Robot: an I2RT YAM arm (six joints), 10 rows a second.
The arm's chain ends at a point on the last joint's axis. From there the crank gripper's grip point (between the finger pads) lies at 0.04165 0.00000 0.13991 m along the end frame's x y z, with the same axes.
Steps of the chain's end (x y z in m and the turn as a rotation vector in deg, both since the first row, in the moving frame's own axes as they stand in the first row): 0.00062 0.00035 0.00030 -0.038 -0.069 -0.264; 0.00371 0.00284 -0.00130 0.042 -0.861 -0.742; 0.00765 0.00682 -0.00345 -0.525 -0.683 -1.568; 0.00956 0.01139 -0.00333 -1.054 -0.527 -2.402; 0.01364 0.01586 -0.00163 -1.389 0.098 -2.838; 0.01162 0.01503 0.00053 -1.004 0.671 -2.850; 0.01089 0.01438 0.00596 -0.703 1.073 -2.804; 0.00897 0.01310 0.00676 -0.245 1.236 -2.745; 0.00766 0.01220 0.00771 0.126 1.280 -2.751
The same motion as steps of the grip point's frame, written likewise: 0.00045 0.00025 0.00035 -0.038 -0.069 -0.264; 0.00160 0.00221 -0.00069 0.042 -0.861 -0.742; 0.00598 0.00699 -0.00296 -0.525 -0.683 -1.568; 0.00829 0.01225 -0.00296 -1.054 -0.527 -2.402; 0.01391 0.01718 -0.00172 -1.389 0.098 -2.838; 0.01326 0.01536 0.00003 -1.004 0.671 -2.850; 0.01349 0.01399 0.00516 -0.703 1.073 -2.804; 0.01194 0.01163 0.00583 -0.245 1.236 -2.745; 0.01072 0.00982 0.00674 0.126 1.280 -2.751
